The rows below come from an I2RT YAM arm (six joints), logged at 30 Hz.
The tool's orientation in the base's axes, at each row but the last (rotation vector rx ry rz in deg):
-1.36 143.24 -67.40
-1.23 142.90 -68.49
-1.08 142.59 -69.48
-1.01 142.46 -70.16
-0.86 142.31 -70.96
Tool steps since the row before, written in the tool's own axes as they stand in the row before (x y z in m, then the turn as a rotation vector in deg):
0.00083 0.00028 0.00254 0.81 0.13 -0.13
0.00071 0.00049 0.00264 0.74 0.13 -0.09
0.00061 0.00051 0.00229 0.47 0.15 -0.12
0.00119 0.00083 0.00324 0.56 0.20 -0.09
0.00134 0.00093 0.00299 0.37 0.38 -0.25
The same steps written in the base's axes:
0.00014 -0.00184 -0.00195 -0.78 0.04 -0.29
0.00030 -0.00179 -0.00210 -0.70 0.02 -0.29
0.00027 -0.00152 -0.00187 -0.46 0.10 -0.20
0.00008 -0.00216 -0.00282 -0.52 0.10 -0.28
-0.00014 -0.00196 -0.00278 -0.37 0.36 -0.27

